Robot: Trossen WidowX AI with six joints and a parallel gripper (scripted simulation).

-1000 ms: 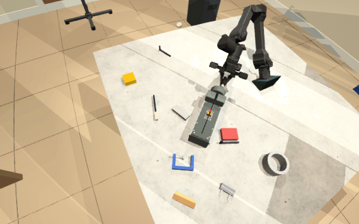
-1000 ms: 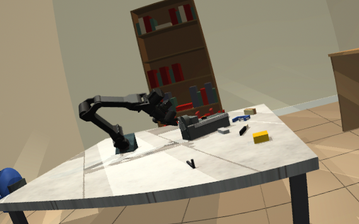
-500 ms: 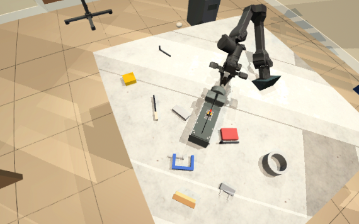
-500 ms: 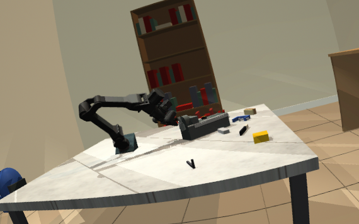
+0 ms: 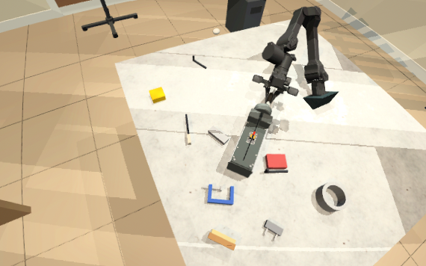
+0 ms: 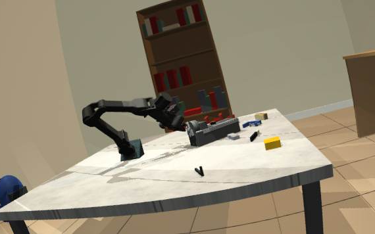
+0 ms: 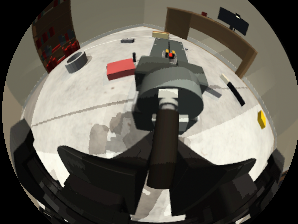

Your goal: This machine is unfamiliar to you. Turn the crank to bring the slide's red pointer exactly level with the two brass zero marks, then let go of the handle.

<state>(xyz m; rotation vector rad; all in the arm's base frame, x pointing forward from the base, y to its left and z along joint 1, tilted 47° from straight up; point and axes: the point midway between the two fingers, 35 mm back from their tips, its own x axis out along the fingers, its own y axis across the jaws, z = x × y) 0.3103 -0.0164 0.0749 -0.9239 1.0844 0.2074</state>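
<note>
My gripper tip is 10 mm past the crank handle, 10 mm to the left of it and 30 mm below it. From my gripper tip the other things lie so: grey block: 220 mm ahead, 20 mm to the right, 80 mm below; then red pointer: 130 mm ahead, 80 mm to the left, 10 mm below; then red block: 90 mm ahead, 200 mm to the left, 80 mm below.
</note>
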